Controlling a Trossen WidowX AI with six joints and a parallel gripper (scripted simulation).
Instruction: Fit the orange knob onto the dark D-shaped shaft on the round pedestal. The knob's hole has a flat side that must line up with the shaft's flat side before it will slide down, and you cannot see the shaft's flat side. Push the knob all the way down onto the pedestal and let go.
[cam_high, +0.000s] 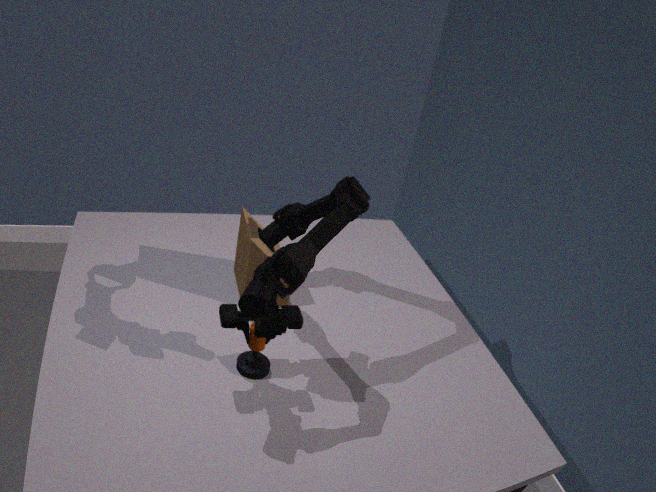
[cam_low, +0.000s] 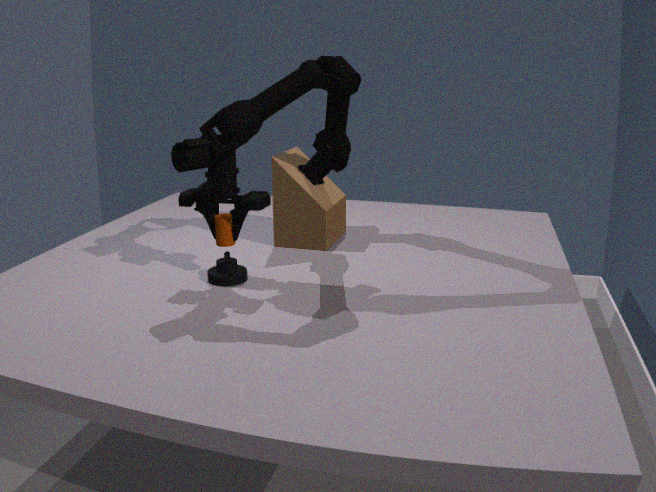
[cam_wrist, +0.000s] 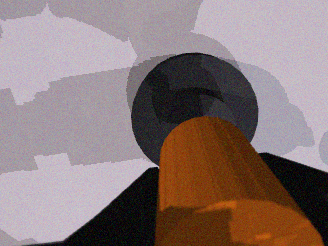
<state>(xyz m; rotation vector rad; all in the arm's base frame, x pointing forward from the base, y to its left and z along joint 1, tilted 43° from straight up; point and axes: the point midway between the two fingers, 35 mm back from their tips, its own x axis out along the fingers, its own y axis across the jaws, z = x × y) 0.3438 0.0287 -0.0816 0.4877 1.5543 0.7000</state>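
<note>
The dark round pedestal lies 6 cm below my gripper tip. Round my gripper tip: orange knob: 2 cm above.
</note>
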